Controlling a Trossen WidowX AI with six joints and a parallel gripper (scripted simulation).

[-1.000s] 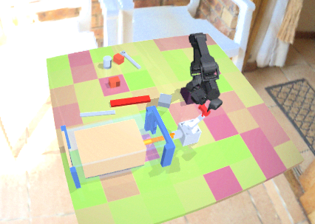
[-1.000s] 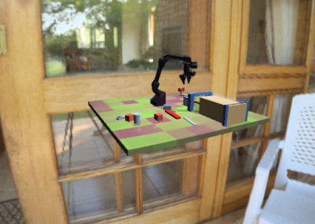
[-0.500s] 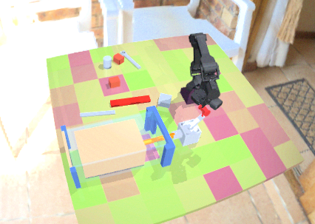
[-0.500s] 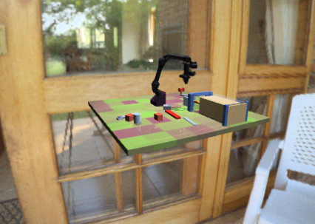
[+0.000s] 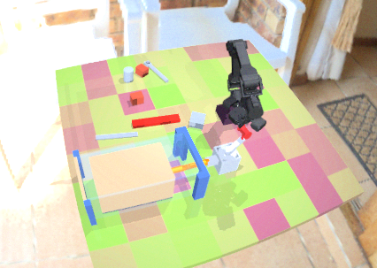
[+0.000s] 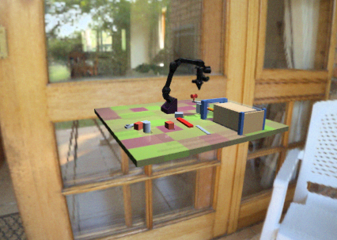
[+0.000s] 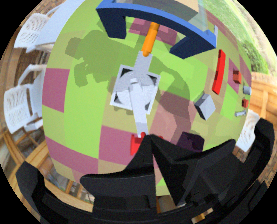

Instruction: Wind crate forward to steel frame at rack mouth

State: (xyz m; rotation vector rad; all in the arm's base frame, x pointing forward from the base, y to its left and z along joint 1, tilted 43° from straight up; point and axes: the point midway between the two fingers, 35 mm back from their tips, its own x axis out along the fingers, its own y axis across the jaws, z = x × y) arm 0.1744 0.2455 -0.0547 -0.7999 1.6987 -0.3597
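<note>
My gripper tip is now 50 mm past the red grip, 20 mm to the left of it and 80 mm above it. Also, from my gripper tip: grey block (40 mm ahead, 260 mm to the right, 200 mm below); then grey winch (30 mm ahead, 10 mm to the left, 180 mm below); then winch handle (20 mm behind, 10 mm to the right, 110 mm below).
</note>
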